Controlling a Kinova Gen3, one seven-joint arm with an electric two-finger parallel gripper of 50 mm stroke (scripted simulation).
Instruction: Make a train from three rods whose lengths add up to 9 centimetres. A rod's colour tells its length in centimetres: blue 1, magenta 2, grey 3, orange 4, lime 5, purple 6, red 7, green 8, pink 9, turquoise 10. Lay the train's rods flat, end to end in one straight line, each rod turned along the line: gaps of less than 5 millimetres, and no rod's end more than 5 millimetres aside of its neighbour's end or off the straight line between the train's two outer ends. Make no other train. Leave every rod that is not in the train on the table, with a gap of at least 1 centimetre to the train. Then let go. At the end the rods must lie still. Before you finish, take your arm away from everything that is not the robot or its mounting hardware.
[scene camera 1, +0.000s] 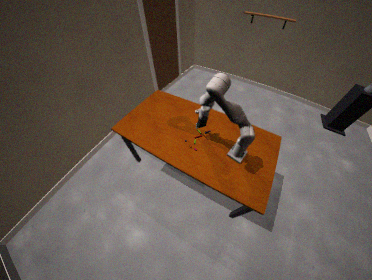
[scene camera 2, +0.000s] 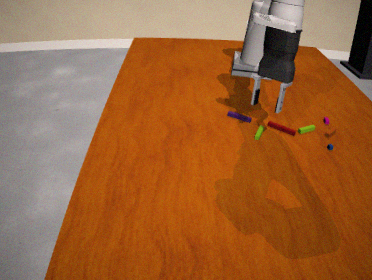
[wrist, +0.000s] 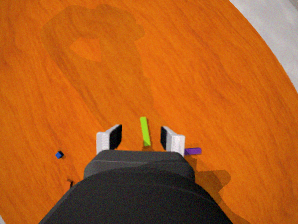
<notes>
In view: the gripper (scene camera 2: 266, 107).
The gripper also shows in the wrist view (wrist: 141, 133).
</notes>
